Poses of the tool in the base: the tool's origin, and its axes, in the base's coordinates. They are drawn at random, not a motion.
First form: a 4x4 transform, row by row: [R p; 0 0 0 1], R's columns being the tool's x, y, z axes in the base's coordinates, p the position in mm. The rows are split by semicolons.
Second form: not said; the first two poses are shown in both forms.
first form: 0.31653 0.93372 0.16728 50.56; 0.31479 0.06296 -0.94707 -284.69; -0.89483 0.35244 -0.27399 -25.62; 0 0 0 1
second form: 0.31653 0.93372 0.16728 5.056; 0.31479 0.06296 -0.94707 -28.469; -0.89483 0.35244 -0.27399 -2.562; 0 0 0 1
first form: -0.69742 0.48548 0.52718 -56.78; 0.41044 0.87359 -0.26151 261.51; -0.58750 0.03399 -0.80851 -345.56; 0 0 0 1
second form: -0.69742 0.48548 0.52718 -5.678; 0.41044 0.87359 -0.26151 26.151; -0.58750 0.03399 -0.80851 -34.556; 0 0 0 1
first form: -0.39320 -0.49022 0.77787 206.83; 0.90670 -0.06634 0.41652 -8.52; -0.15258 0.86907 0.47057 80.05; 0 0 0 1
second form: -0.39320 -0.49022 0.77787 20.683; 0.90670 -0.06634 0.41652 -0.852; -0.15258 0.86907 0.47057 8.005; 0 0 0 1
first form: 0.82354 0.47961 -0.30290 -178.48; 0.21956 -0.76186 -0.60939 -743.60; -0.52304 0.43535 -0.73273 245.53; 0 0 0 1
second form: 0.82354 0.47961 -0.30290 -17.848; 0.21956 -0.76186 -0.60939 -74.360; -0.52304 0.43535 -0.73273 24.553; 0 0 0 1
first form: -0.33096 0.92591 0.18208 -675.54; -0.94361 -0.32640 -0.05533 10.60; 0.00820 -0.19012 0.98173 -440.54; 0 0 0 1
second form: -0.33096 0.92591 0.18208 -67.554; -0.94361 -0.32640 -0.05533 1.060; 0.00820 -0.19012 0.98173 -44.054; 0 0 0 1
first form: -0.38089 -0.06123 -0.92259 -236.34; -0.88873 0.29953 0.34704 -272.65; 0.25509 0.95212 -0.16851 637.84; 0 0 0 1
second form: -0.38089 -0.06123 -0.92259 -23.634; -0.88873 0.29953 0.34704 -27.265; 0.25509 0.95212 -0.16851 63.784; 0 0 0 1
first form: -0.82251 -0.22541 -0.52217 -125.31; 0.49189 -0.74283 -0.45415 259.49; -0.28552 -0.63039 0.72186 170.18; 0 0 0 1
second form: -0.82251 -0.22541 -0.52217 -12.531; 0.49189 -0.74283 -0.45415 25.949; -0.28552 -0.63039 0.72186 17.018; 0 0 0 1
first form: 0.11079 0.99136 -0.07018 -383.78; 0.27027 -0.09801 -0.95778 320.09; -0.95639 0.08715 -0.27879 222.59; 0 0 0 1
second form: 0.11079 0.99136 -0.07018 -38.378; 0.27027 -0.09801 -0.95778 32.009; -0.95639 0.08715 -0.27879 22.259; 0 0 0 1
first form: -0.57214 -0.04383 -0.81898 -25.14; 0.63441 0.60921 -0.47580 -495.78; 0.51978 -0.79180 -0.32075 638.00; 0 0 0 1
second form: -0.57214 -0.04383 -0.81898 -2.514; 0.63441 0.60921 -0.47580 -49.578; 0.51978 -0.79180 -0.32075 63.800; 0 0 0 1
